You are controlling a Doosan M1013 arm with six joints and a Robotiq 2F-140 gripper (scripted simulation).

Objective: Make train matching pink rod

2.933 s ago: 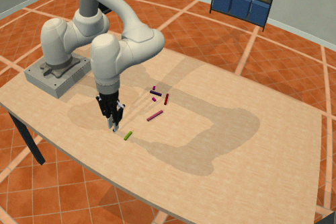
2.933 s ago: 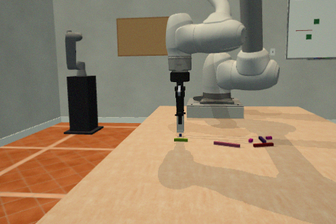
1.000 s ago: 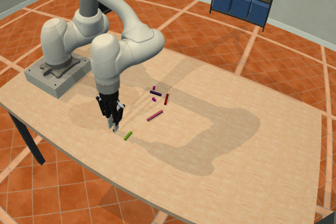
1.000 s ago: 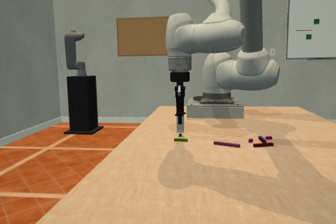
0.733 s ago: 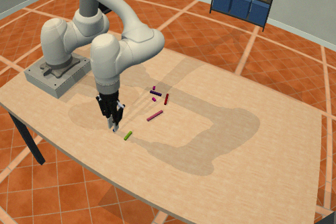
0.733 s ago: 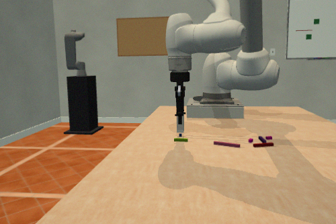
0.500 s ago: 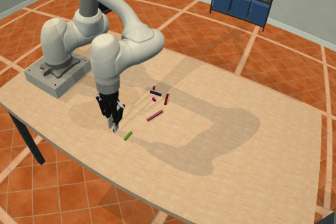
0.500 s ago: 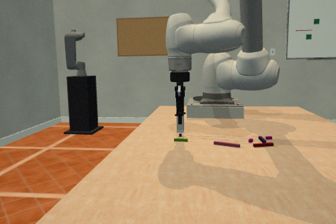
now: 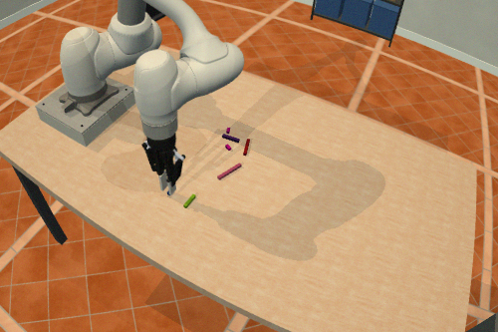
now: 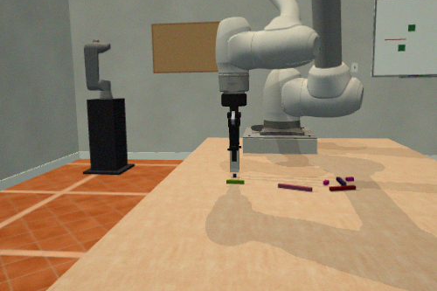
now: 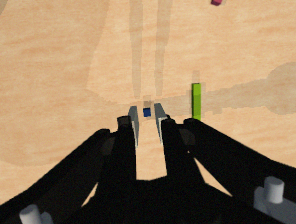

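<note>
My hand is 50 mm above the blue rod. Also, from my hand: pink rod: 110 mm ahead, 170 mm to the left, 50 mm below; then lime rod: 70 mm ahead, 10 mm to the left, 50 mm below; then purple rod: 30 mm ahead, 300 mm to the left, 50 mm below.
</note>
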